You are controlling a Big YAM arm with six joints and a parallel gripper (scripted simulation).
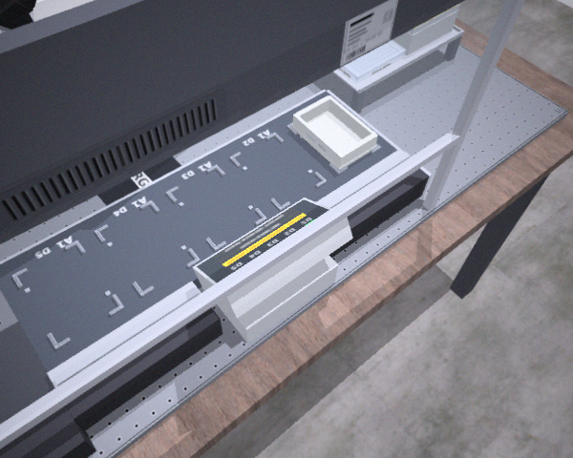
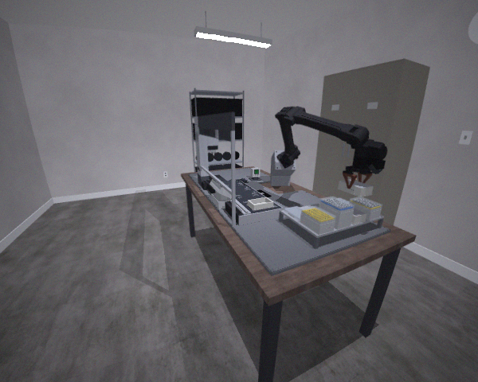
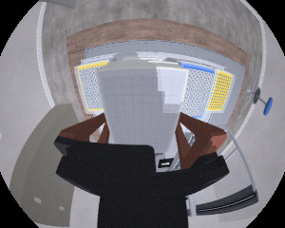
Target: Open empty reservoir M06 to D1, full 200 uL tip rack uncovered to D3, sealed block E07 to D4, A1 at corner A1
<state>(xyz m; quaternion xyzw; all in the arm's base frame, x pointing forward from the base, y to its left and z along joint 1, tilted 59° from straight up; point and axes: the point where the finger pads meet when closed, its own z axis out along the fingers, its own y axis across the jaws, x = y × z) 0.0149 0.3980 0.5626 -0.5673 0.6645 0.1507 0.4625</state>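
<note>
The sealed deep-well block is 1 cm below my hand. Round my hand: clear flat plate: 23 cm ahead, 12 cm to the right, 15 cm below; yellow tip rack: 10 cm behind, 2 cm to the right, 12 cm below; shelf: 6 cm ahead, 6 cm to the right, 17 cm below.
</note>
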